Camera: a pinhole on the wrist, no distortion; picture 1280 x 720 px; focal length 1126.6 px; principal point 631.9 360.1 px. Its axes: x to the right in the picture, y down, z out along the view. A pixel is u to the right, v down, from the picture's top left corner.
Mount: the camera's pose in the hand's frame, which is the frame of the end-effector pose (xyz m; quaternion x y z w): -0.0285 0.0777 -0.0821 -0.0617 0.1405 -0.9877 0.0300
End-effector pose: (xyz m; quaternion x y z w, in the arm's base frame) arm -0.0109 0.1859 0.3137 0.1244 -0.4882 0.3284 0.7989
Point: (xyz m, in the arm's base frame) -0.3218 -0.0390 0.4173
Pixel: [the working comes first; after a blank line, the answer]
In the camera's frame: 0.1254 -0.0778 0.4523

944 166
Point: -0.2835 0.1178 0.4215
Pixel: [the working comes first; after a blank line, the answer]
In the camera's frame: 0.0283 -0.1337 0.3359

outside the picture
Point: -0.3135 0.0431 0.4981
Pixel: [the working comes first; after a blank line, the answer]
In the camera's frame: 0.0165 -0.1157 0.4449

674 67
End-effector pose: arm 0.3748 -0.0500 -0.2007 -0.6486 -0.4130 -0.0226 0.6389
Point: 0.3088 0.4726 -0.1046
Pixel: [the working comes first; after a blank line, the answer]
In the camera's frame: -0.2309 -0.0333 0.5847

187 296
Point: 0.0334 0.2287 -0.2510
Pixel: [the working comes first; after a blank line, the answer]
In the camera's frame: 0.1527 0.0347 0.5143

966 436
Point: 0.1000 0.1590 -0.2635
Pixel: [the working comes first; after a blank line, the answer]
In the camera's frame: 0.1382 0.0248 0.4187

1004 427
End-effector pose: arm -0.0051 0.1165 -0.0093 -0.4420 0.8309 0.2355 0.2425
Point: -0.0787 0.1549 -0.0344
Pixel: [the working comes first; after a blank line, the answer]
In the camera's frame: -0.0431 -0.0282 0.1127

201 78
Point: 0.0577 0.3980 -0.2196
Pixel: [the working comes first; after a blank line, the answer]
In the camera's frame: 0.0986 -0.0954 0.4083

904 97
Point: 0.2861 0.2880 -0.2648
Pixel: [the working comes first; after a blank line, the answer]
In the camera's frame: 0.1360 0.1464 0.4886

945 698
